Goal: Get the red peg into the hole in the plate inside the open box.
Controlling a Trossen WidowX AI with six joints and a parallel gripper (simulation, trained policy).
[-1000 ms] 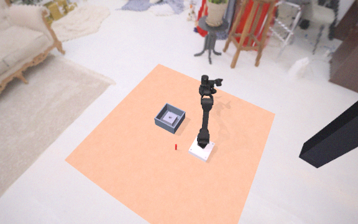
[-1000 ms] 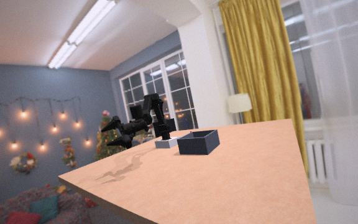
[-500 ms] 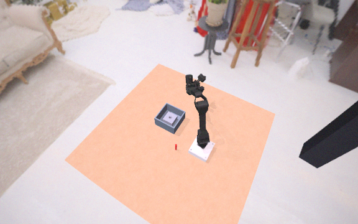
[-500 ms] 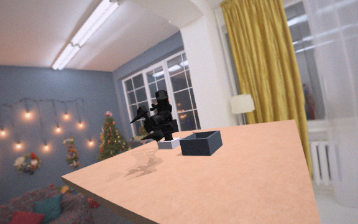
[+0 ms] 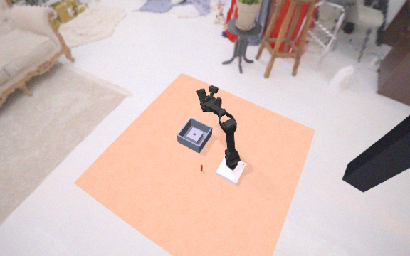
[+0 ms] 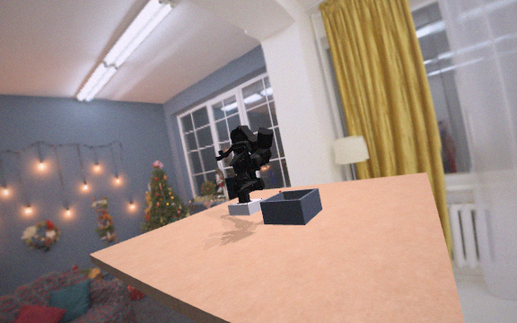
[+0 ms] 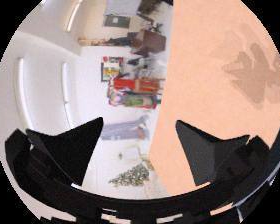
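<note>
My gripper tip is now 460 mm to the right of the red peg, 220 mm past it and 190 mm above it. Round my gripper tip: pale plate (290 mm to the left, 180 mm below, 20 mm behind); grey box (290 mm to the left, 200 mm below, 20 mm behind).
</note>
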